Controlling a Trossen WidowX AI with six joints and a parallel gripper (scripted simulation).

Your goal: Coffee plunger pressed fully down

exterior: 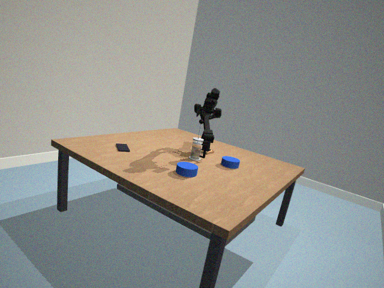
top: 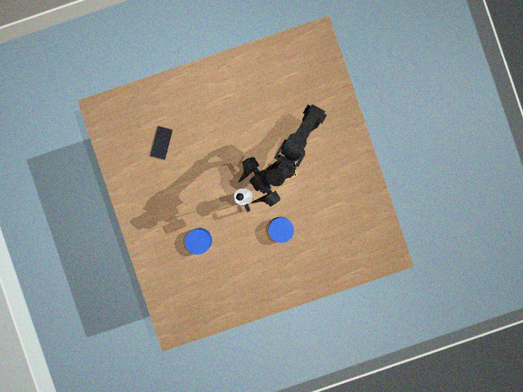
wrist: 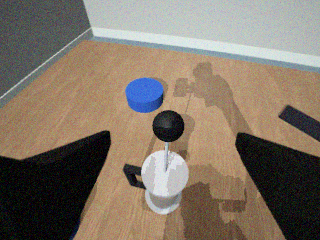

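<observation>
My gripper tip is 150 mm above the coffee press, 30 mm short of it and 20 mm to the right of it. Also, from my gripper tip: black slab (420 mm to the right, 270 mm below, 260 mm ahead).
</observation>
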